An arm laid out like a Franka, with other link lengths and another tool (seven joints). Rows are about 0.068 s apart.
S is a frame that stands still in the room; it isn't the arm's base.
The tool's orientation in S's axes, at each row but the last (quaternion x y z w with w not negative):
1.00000, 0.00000, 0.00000, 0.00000
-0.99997, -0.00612, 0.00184, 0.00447
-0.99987, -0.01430, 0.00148, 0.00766
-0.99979, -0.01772, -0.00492, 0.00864
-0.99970, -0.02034, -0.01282, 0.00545
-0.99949, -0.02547, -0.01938, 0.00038
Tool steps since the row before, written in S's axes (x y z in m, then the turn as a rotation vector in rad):
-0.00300, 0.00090, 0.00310, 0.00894, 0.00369, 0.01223
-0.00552, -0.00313, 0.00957, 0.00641, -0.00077, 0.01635
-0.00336, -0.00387, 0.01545, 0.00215, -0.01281, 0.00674
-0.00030, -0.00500, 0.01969, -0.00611, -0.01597, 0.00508
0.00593, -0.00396, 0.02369, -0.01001, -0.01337, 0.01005
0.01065, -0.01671, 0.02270, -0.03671, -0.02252, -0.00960
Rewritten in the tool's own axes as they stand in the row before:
-0.00300, -0.00090, -0.00310, 0.00894, -0.00369, -0.01223
-0.00559, 0.00298, -0.00958, 0.00634, 0.00070, -0.01638
-0.00351, 0.00353, -0.01550, 0.00176, 0.01276, -0.00694
-0.00028, 0.00465, -0.01978, -0.00662, 0.01565, -0.00542
0.00638, 0.00395, -0.02358, -0.01028, 0.01285, -0.01045
0.01066, 0.01724, -0.02230, -0.03815, 0.02062, 0.00813

